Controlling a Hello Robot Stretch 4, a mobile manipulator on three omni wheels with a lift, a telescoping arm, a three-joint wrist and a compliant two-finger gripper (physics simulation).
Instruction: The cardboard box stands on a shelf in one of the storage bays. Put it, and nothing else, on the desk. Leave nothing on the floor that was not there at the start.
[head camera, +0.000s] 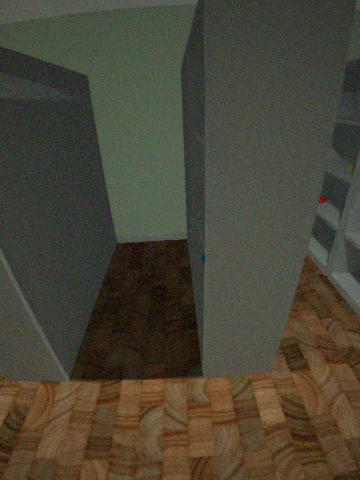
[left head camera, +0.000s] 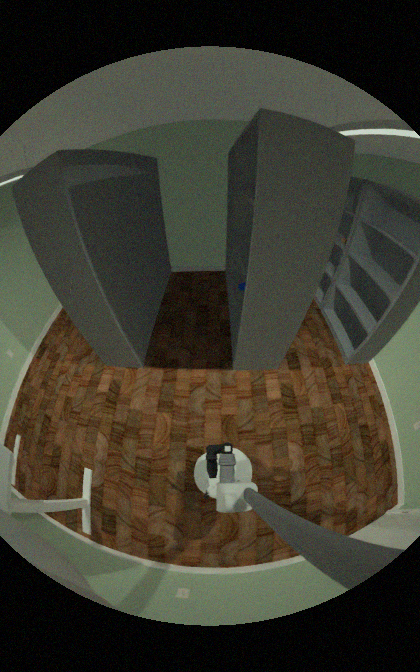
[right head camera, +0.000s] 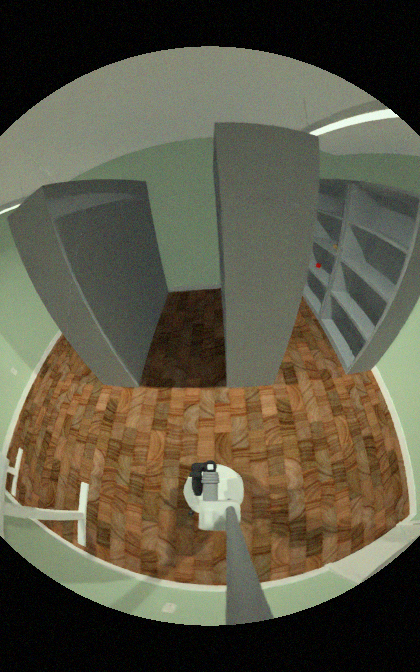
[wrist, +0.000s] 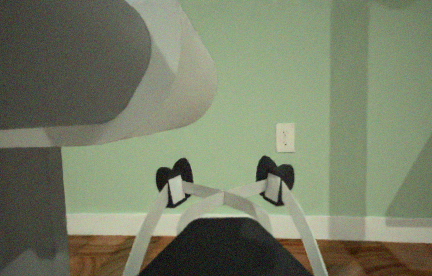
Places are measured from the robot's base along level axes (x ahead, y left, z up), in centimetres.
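Where they show: gripper, fingertip midpoint: (wrist: 224, 172).
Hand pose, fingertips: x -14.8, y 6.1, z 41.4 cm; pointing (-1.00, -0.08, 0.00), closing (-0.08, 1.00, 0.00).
After its pixels a point has its place.
The cardboard box cannot be made out for certain. A small tan-orange thing (head camera: 350, 169) @[y -164.0, x 217.8, z 98.7 cm] (left head camera: 344, 240) (right head camera: 335, 246) shows on the right shelf unit, too small to identify. My gripper (wrist: 224, 172) @[y 6.1, x -14.8, z 41.4 cm] is open in the wrist view, with nothing between its fingertips; it faces a green wall. White legs (left head camera: 87, 500) (right head camera: 82, 515) of a piece of furniture, possibly the desk, stand at the lower left; its top is mostly out of view.
A tall grey unit (head camera: 260, 200) @[y -31.7, x 94.3, z 119.2 cm] (left head camera: 300, 225) (right head camera: 265, 250) stands ahead, end panel towards me, with a blue thing (head camera: 203, 258) @[y -16.6, x 152.7, z 53.3 cm] (left head camera: 242, 286) at its left side. Another grey unit (head camera: 45, 200) @[y 81.0, x 145.7, z 107.0 cm] (left head camera: 120, 250) (right head camera: 110, 280) stands left. The right shelf unit (left head camera: 395, 320) (right head camera: 395, 320) holds a red thing (head camera: 322, 199) @[y -166.3, x 253.7, z 54.9 cm] (right head camera: 318, 265).
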